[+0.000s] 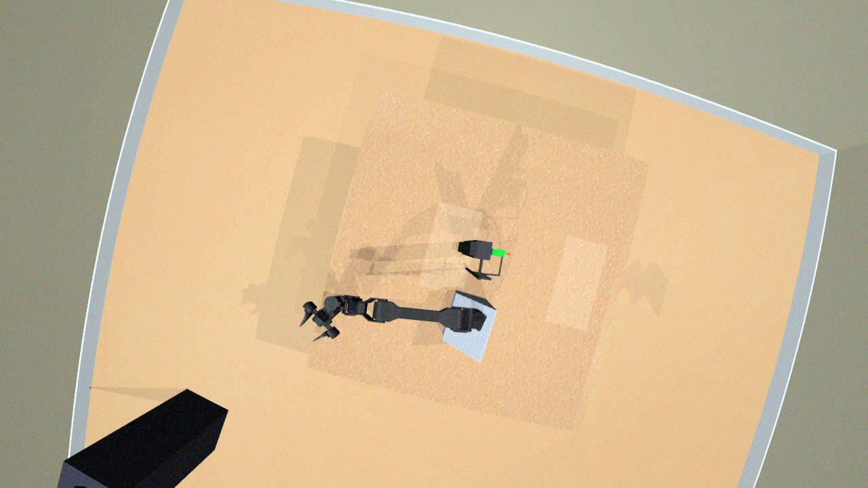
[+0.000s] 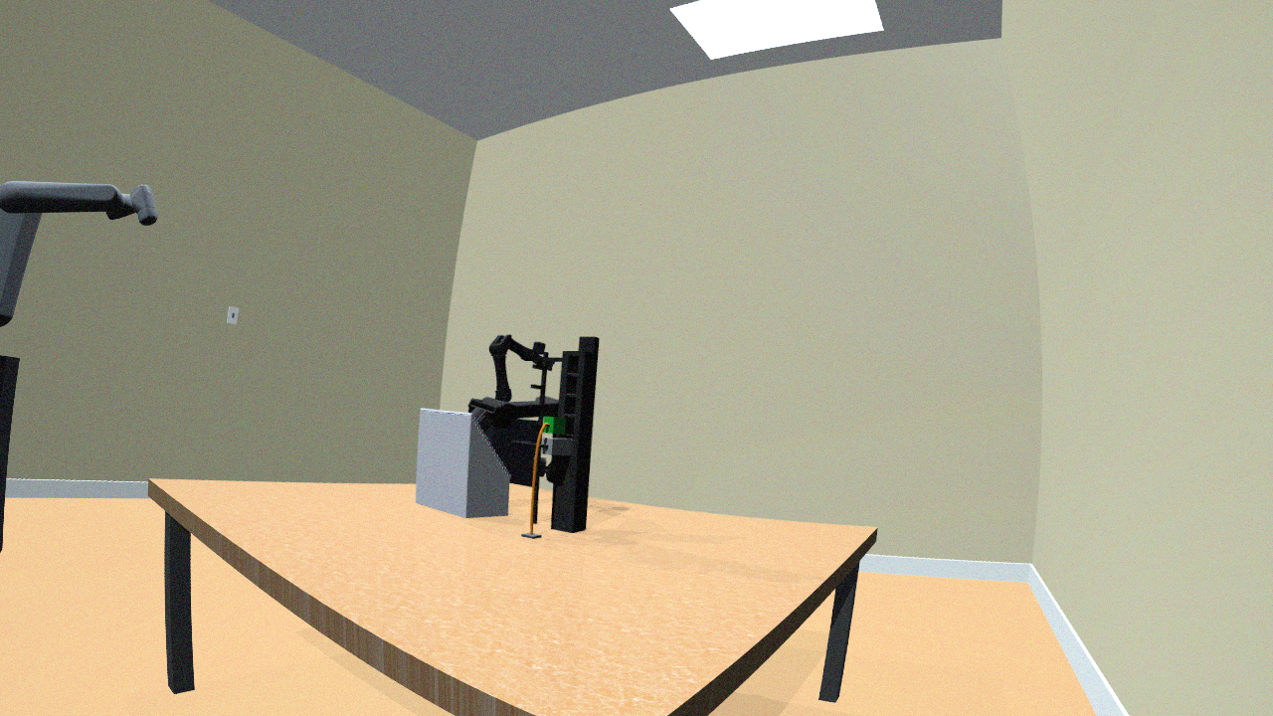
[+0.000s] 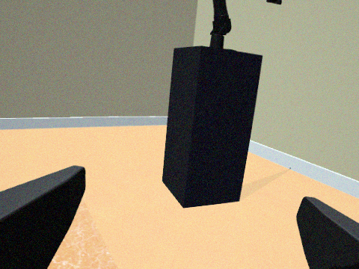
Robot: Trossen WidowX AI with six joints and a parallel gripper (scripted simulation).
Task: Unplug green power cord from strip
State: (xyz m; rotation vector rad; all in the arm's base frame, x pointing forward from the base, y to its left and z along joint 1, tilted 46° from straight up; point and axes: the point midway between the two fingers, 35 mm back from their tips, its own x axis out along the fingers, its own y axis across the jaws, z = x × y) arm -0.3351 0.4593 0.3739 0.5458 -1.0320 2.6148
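Right now the green plug is 610 mm ahead of my gripper tip, 550 mm to the right of it and 150 mm above it.
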